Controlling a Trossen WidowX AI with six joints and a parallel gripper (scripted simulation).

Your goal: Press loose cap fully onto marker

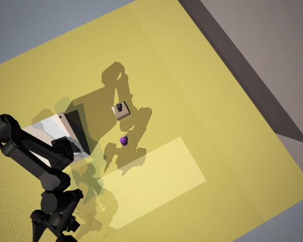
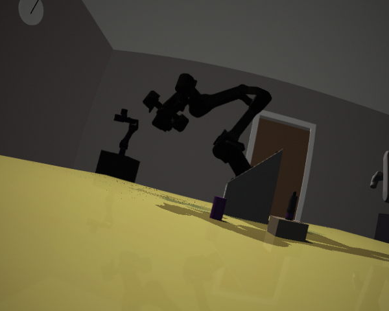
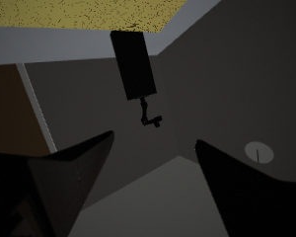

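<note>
Now: gripper tip 340 mm to the right of the purple cap, 340 mm short of it and 260 mm above it. Also, from my gripper tip: grey holder block 480 mm to the left, 370 mm ahead, 270 mm below; then dark marker 480 mm to the left, 370 mm ahead, 220 mm below.
</note>
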